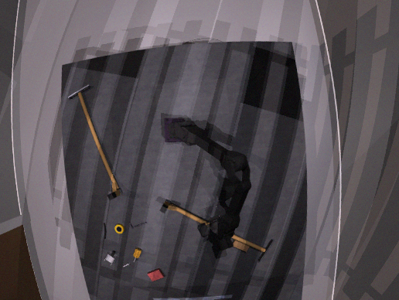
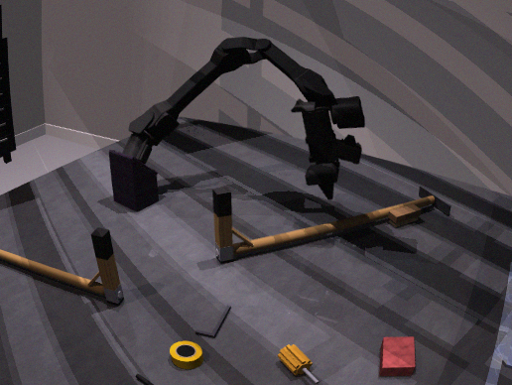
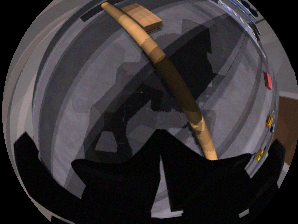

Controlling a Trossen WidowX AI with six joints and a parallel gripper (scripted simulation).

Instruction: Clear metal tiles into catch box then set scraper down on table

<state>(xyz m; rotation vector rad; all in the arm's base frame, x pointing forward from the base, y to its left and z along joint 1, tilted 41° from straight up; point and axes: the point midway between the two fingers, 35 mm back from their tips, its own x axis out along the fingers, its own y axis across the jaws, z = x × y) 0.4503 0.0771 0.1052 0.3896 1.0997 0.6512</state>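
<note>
Now: the long wooden-handled scraper 50 mm ahead of my gripper tip and 10 mm to the right of it. The rest, counted from my gripper tip: yellow-handled tool (140 mm ahead, 460 mm to the right, 40 mm below); wooden block (170 mm ahead, 90 mm to the left, 50 mm below); red block (280 mm ahead, 390 mm to the right, 50 mm below).
</note>
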